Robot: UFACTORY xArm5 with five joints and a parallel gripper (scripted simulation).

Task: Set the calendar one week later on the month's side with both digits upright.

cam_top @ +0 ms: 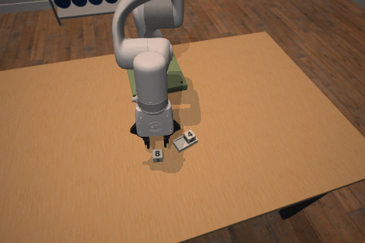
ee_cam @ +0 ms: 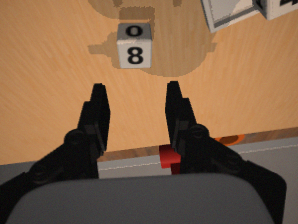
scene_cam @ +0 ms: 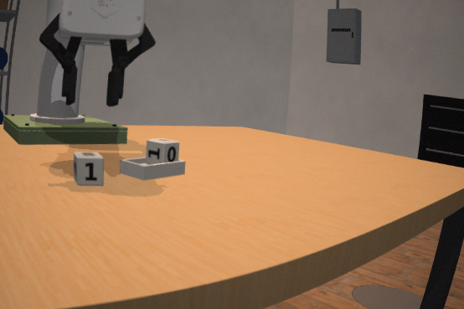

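Right now my hand is 90 mm above the digit cube. Round my hand: tray 20 mm behind, 100 mm to the left, 100 mm below.
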